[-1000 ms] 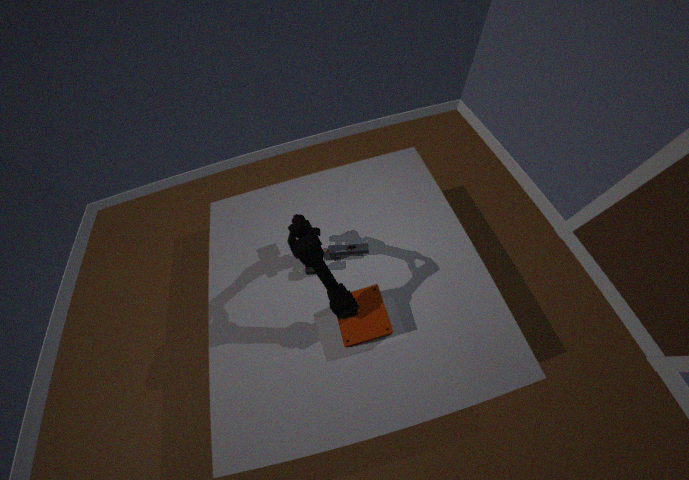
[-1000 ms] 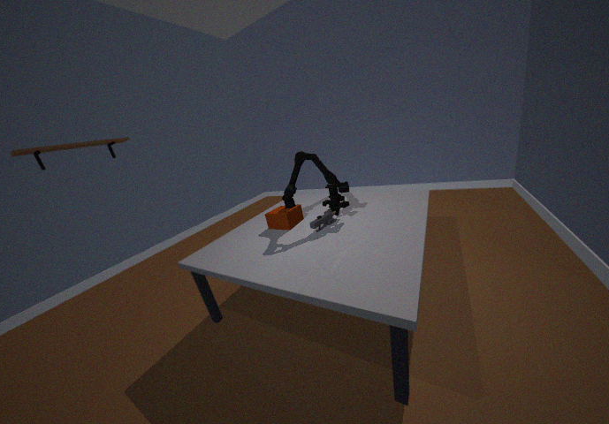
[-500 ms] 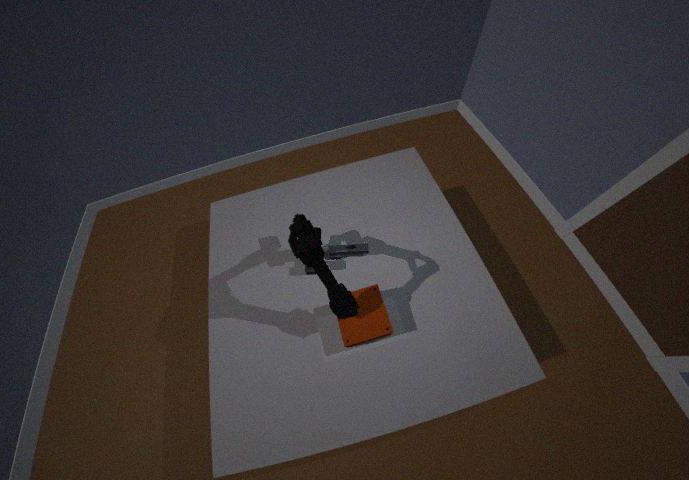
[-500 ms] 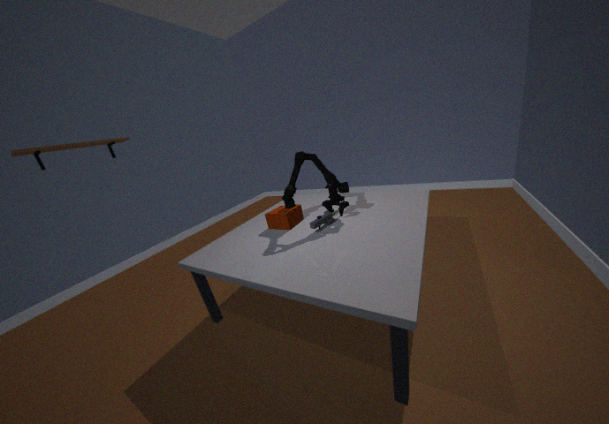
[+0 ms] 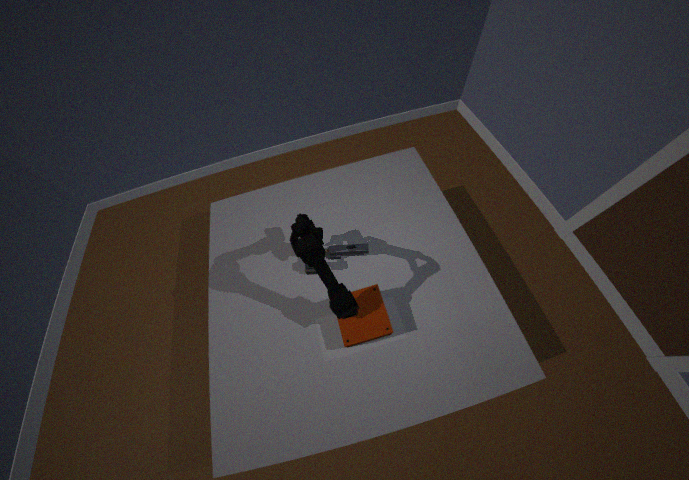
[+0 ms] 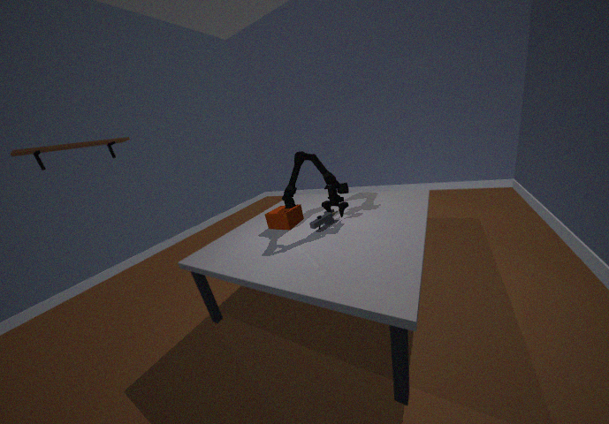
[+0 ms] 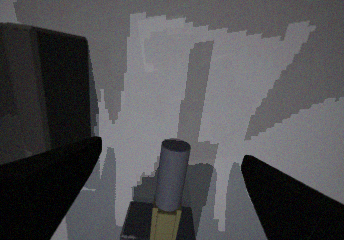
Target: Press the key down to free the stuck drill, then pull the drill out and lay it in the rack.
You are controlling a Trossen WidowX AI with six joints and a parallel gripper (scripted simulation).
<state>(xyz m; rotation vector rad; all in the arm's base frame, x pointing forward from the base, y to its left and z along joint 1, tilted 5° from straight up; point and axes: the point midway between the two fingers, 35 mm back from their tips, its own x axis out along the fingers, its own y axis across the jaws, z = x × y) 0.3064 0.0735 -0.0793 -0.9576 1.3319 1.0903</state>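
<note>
Now: the drill 40 mm to the right of my gripper tip, 30 mm above it and 10 mm behind it. Round my gripper tip: dark key (160 mm to the right, 40 mm behind, 40 mm above).
</note>
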